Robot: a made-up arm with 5 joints.
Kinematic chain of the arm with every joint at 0, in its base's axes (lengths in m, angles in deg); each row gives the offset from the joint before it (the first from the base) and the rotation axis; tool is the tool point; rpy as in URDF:
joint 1: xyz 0 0 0.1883 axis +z
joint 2: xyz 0 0 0 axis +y
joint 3: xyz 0.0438 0 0.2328 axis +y
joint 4: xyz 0.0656 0 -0.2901 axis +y
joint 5: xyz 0.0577 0 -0.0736 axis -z
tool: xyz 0 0 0 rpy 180 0 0
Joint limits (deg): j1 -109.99..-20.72 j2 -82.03..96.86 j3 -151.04..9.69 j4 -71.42..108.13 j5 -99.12..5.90
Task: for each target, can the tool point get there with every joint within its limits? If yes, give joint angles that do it. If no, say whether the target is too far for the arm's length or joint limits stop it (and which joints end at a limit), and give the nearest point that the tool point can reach.
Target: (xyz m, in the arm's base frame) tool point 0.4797 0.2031 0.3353
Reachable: no: joint limits stop it (at a limit: joint 1) | nearest point 0.3524 -0.1333 0.3353 | short by 0.360 m
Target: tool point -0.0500 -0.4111 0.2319
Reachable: yes | joints -96.94 12.00 -50.01 -22.01 -30.71
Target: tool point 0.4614 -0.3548 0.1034
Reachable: yes | joints -37.56 63.83 -124.51 51.43 -67.39
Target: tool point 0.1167 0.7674 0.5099
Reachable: no: too far | nearest point 0.0871 0.5729 0.4284 | short by 0.213 m
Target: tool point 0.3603 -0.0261 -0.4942
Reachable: no: too far | nearest point 0.2819 -0.1066 -0.2666 | short by 0.254 m
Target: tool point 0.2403 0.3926 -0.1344
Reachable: no: joint limits stop it (at a limit: joint 1, joint 2) | nearest point 0.0481 0.1321 -0.0191 | short by 0.344 m
